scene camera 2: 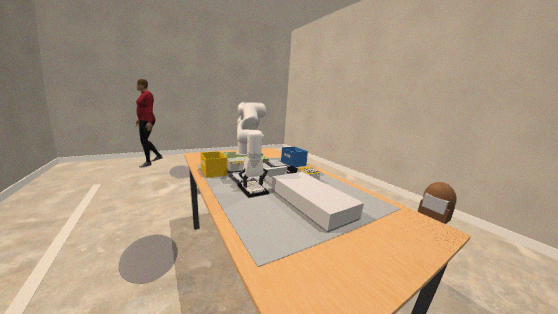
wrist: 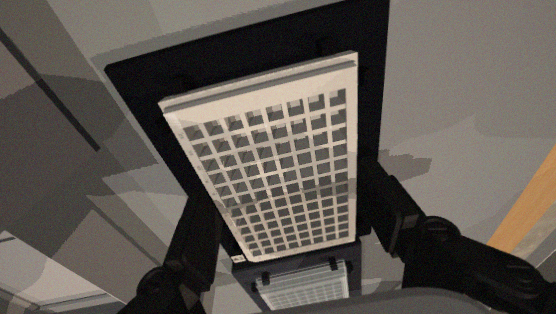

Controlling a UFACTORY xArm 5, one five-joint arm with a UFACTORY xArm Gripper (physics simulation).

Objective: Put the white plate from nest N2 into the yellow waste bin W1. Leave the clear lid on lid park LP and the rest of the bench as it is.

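Places are measured from the arm's base along level axes (x back, y up, z left), in centimetres.
Pixels of known places: gripper, fingertip midpoint: (scene camera 2: 253, 186) (wrist: 283, 191); arm's base, origin of the base link: (scene camera 2: 243, 154).
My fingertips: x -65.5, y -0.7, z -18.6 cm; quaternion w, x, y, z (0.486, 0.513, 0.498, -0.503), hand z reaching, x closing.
For each thing: its middle in the pictures, then the offset to it from my fingertips. Level surfaces: height alone.
- white plate, body centre: (wrist: 285, 187) (scene camera 2: 252, 186) dx +0.0, dy -0.3, dz -0.1 cm
- black nest, body centre: (wrist: 282, 178) (scene camera 2: 253, 188) dx +0.0, dy -1.1, dz -0.1 cm
- yellow waste bin, body centre: (scene camera 2: 213, 163) dx +35.6, dy +3.8, dz -13.5 cm
- grey mat, its level: dy -2.2 cm
- blue bin, body centre: (scene camera 2: 293, 156) dx +36.0, dy +3.8, dz +51.1 cm
- small yellow-topped box, body centre: (scene camera 2: 308, 174) dx +0.0, dy +2.2, dz +37.8 cm
The white plate (scene camera 2: 255, 187) (wrist: 280, 165), a grid of square wells, sits on the black nest (wrist: 240, 57) near the mat's left side. My gripper (scene camera 2: 254, 183) (wrist: 283, 191) is open and low over the nest. Its black fingers stand on either side of the plate's long edges, with nothing gripped. The yellow waste bin (scene camera 2: 213, 165) stands at the table's back left edge. A clear, lid-like piece (wrist: 306, 291) shows on a dark clipped holder at the bottom of the wrist view; I cannot tell whether it is the lid on LP.
A long white box (scene camera 2: 316, 199) lies right of the nest on the grey mat (scene camera 2: 260, 240). A blue bin (scene camera 2: 294, 157) and a small yellow-topped box (scene camera 2: 309, 171) stand at the back right. A person (scene camera 2: 145, 120) in red is on the floor behind the table, at the left.
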